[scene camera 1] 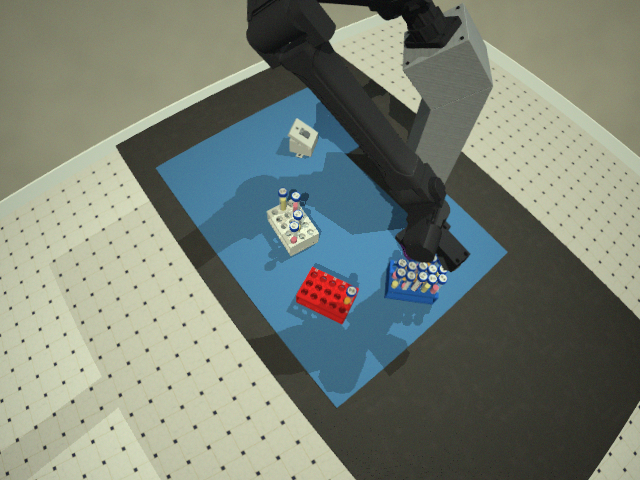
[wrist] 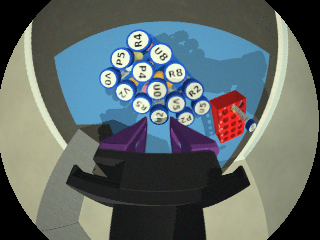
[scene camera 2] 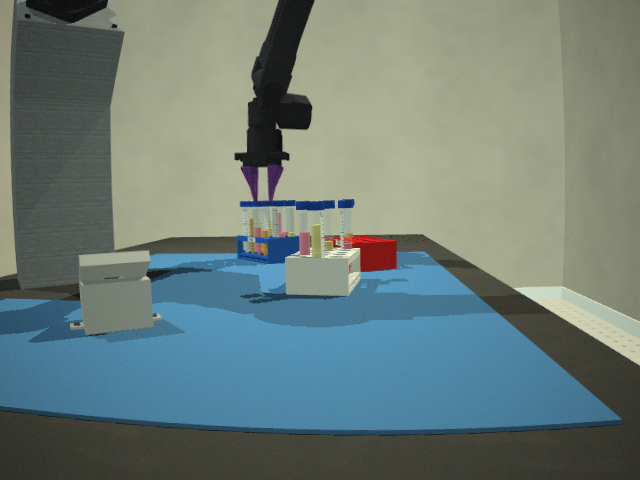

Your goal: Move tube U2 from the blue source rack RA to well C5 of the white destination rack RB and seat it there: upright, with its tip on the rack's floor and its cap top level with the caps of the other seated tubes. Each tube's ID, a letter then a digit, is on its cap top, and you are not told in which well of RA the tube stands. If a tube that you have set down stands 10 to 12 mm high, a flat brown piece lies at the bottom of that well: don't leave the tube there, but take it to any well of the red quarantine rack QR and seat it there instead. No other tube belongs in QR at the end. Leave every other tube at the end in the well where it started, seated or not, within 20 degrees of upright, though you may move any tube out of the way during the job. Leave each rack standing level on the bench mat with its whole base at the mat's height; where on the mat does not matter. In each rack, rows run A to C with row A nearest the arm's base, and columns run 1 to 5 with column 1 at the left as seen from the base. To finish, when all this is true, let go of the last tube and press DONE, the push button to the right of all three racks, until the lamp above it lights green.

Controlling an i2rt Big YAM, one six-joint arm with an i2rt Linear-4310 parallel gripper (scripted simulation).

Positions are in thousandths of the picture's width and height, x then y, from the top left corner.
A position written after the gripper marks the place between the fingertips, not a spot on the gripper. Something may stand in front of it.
In view: the gripper (scene camera 2: 412, 422), a red rack QR (scene camera 1: 515, 603), a white rack RB (scene camera 2: 477, 574) and a grey done button box (scene camera 2: 168, 636).
The red rack QR shows as well in the wrist view (wrist: 695, 519) and in scene camera 2 (scene camera 2: 587, 528). The white rack RB also shows in scene camera 1 (scene camera 1: 482, 491). The gripper shows as well in the wrist view (wrist: 495, 502).
